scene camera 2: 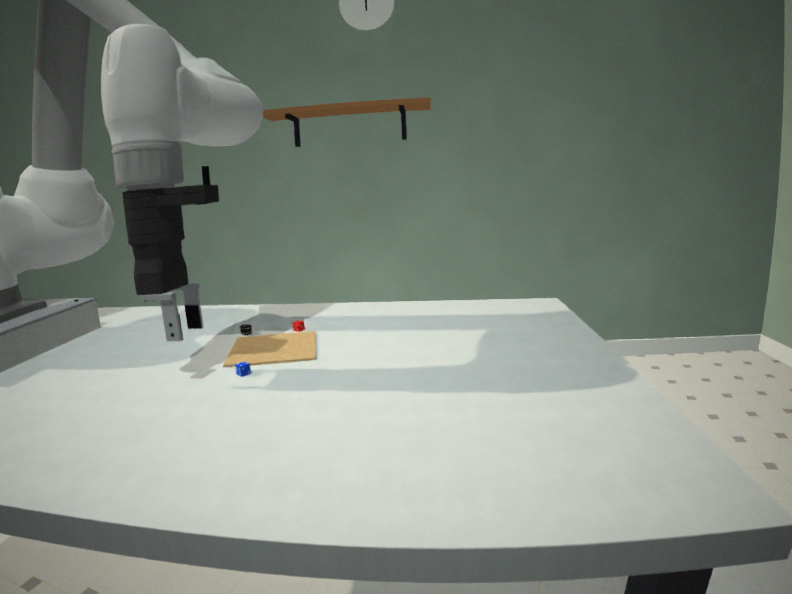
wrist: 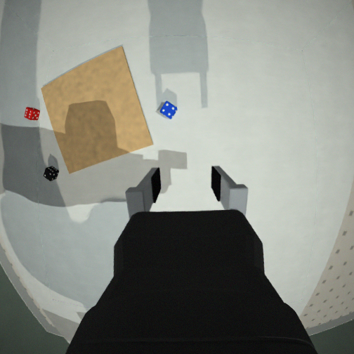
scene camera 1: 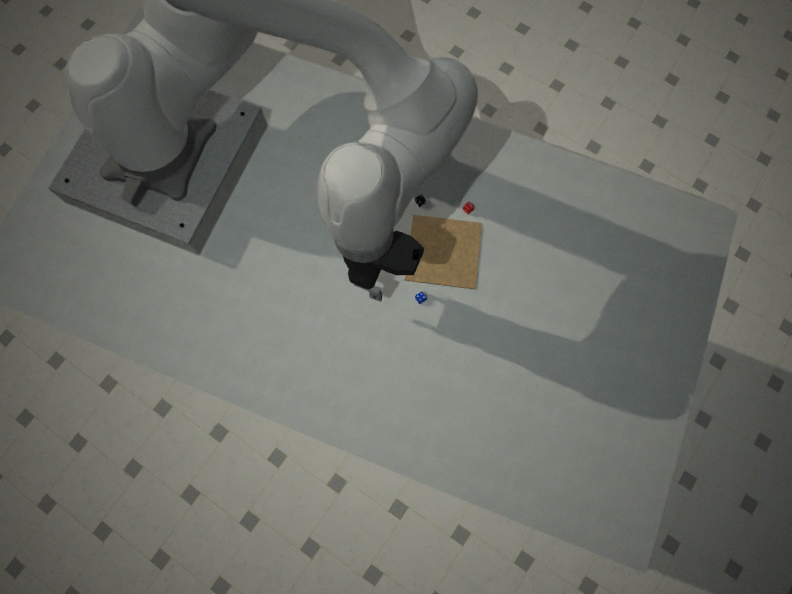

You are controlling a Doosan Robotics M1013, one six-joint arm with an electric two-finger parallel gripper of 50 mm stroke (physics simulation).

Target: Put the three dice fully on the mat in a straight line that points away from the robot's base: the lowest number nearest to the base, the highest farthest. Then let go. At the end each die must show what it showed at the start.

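Seen in the pictures: gripper, fingertip midpoint: [scene camera 2: 185, 334] [scene camera 1: 382, 283]; arm's base, link origin: [scene camera 1: 159, 150].
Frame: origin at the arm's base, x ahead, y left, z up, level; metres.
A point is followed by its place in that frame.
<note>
A blue die [scene camera 1: 420, 297] {x 0.583, y -0.123, z -0.050 m} [scene camera 2: 243, 368] {x 0.588, y -0.130, z -0.053 m} [wrist: 168, 109] lies on the table beside the tan mat [scene camera 1: 463, 255] {x 0.640, y -0.012, z -0.061 m} [scene camera 2: 281, 348] {x 0.617, y -0.024, z -0.061 m} [wrist: 100, 80], off its edge; its top shows four pips in the wrist view. A red die [scene camera 1: 468, 207] {x 0.622, y 0.086, z -0.049 m} [scene camera 2: 298, 326] {x 0.624, y 0.079, z -0.055 m} [wrist: 32, 113] and a black die [scene camera 1: 420, 200] {x 0.525, y 0.072, z -0.049 m} [scene camera 2: 245, 329] {x 0.527, y 0.066, z -0.054 m} [wrist: 51, 173] lie off the mat on the opposite side, the black one nearer the base. Their top numbers are too small to read surely. My gripper [scene camera 1: 376, 294] {x 0.511, y -0.134, z 0.001 m} [scene camera 2: 184, 332] {x 0.511, y -0.134, z 0.001 m} [wrist: 185, 177] is open and empty, above the table on the base side of the mat and blue die.
The robot's base plate [scene camera 1: 159, 216] {x 0.059, y -0.131, z -0.001 m} [scene camera 2: 51, 329] {x 0.150, y 0.015, z -0.029 m} stands at one end of the white table [scene camera 1: 319, 358] {x 0.435, y -0.291, z -0.065 m} [scene camera 2: 383, 441] {x 0.789, y -0.311, z -0.065 m}. My arm hangs over the table between the base and the mat. Shadows cross part of the mat and the black die. A wall shelf [scene camera 2: 358, 108] is far behind.
</note>
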